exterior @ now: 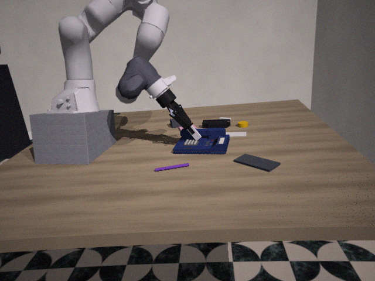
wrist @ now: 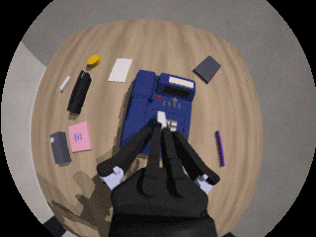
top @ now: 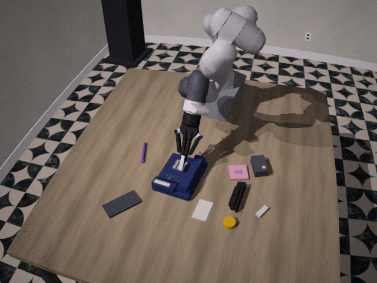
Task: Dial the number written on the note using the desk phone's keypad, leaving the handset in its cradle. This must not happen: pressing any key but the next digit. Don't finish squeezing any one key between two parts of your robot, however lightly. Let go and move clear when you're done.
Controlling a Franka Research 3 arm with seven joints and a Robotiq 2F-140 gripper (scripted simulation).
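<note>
My hand is 3 cm short of the handset, 5 cm to the right of it and 2 cm above it. The rest, counted from my hand: purple pen 5 cm behind, 22 cm to the right, 6 cm below; black stapler 7 cm ahead, 26 cm to the left, 5 cm below; white card 17 cm ahead, 15 cm to the left, 6 cm below.
</note>
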